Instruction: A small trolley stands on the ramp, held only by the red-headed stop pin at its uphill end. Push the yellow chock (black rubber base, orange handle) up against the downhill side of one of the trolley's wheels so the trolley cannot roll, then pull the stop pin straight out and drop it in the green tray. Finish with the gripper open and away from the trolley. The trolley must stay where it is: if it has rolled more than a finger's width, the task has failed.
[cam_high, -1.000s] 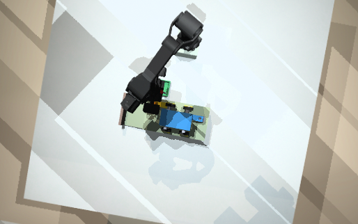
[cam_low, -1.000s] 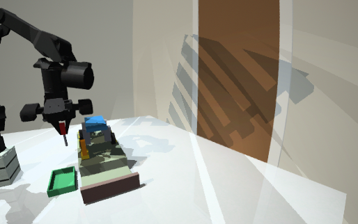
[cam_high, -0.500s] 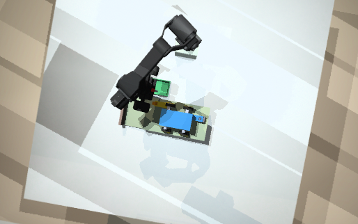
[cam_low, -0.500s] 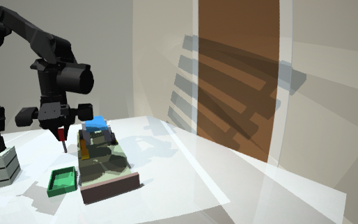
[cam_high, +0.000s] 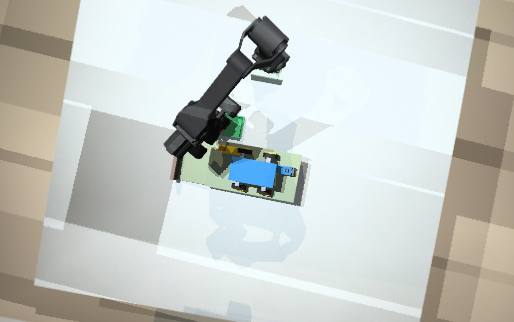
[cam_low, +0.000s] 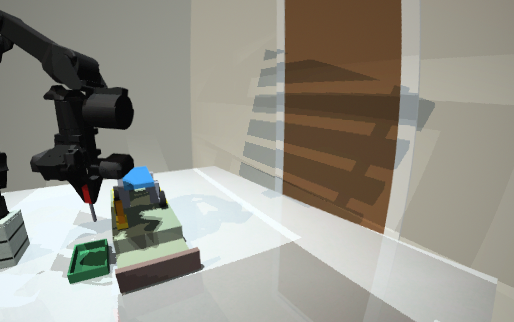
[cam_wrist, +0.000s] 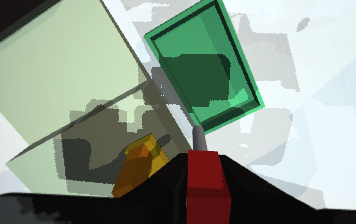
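The red-headed stop pin is right at my gripper tip. Round my gripper tip: yellow chock 50 mm ahead, 40 mm to the left, 50 mm below; blue trolley 100 mm ahead, 120 mm to the left, 30 mm below; green tray 20 mm behind, 140 mm below.
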